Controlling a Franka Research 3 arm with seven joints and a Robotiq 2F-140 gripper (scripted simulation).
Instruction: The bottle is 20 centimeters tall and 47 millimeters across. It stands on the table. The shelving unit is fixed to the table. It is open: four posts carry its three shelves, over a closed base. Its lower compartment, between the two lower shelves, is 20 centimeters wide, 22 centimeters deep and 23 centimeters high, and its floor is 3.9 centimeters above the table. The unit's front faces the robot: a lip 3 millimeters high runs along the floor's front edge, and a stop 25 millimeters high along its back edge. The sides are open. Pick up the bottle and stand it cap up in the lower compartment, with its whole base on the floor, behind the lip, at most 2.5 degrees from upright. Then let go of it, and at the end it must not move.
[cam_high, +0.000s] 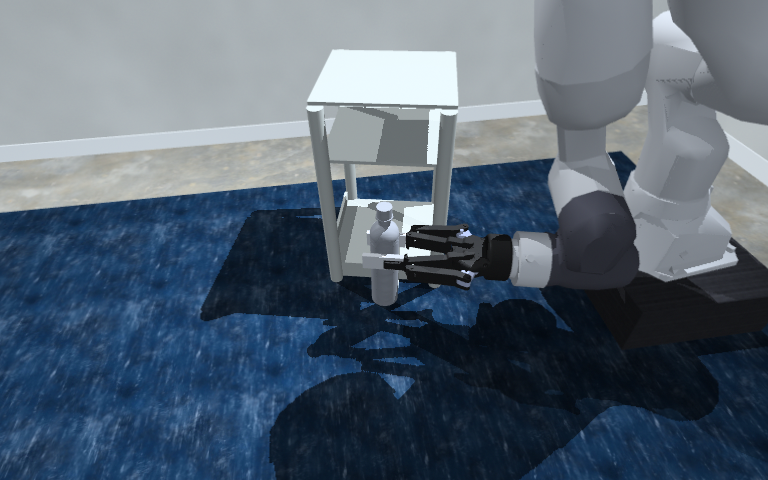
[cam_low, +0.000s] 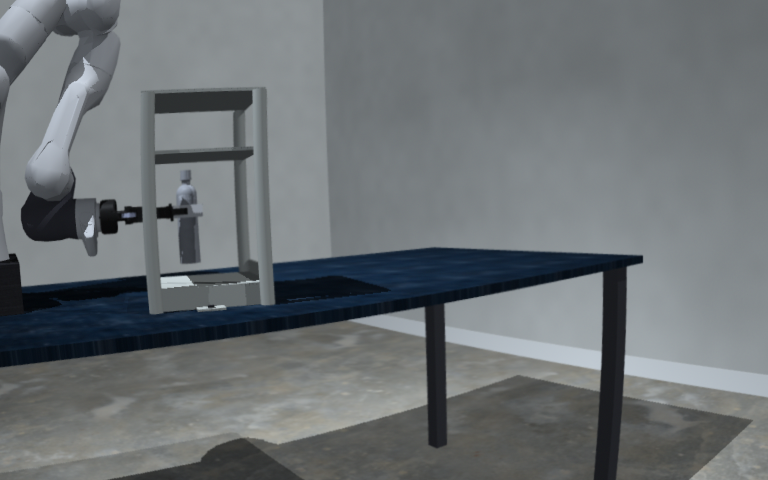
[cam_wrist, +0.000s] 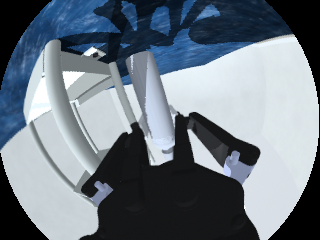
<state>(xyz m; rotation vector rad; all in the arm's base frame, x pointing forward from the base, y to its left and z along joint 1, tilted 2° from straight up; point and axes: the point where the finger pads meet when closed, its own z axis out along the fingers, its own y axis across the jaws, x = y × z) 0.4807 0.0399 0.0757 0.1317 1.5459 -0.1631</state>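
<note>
My gripper is now 3 cm past the white shelving unit, 20 cm to the left of it and 2 cm below it.
</note>
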